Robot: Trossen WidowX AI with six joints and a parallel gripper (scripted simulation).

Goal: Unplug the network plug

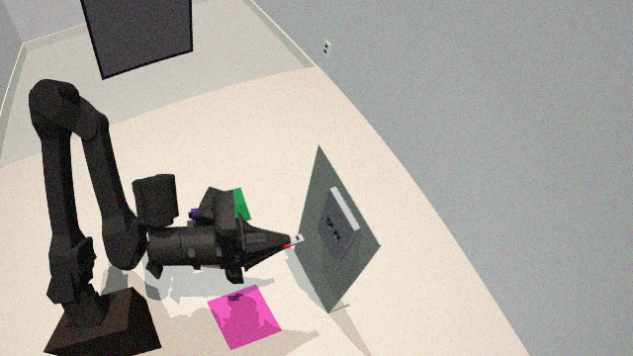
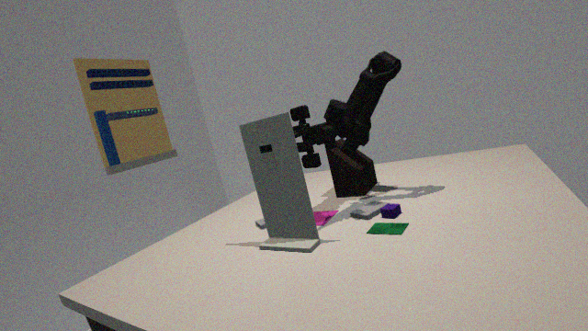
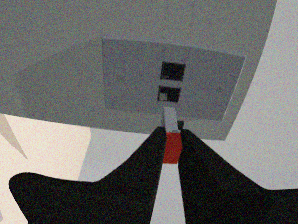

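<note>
The magenta square is 27 cm below my gripper tip, 9 cm behind it and 3 cm to the right of it. Round my gripper tip: green board: 27 cm below, 24 cm to the left, 4 cm behind; network plug: right at my gripper tip; grey socket panel: 11 cm below, 8 cm ahead, 1 cm to the left.
</note>
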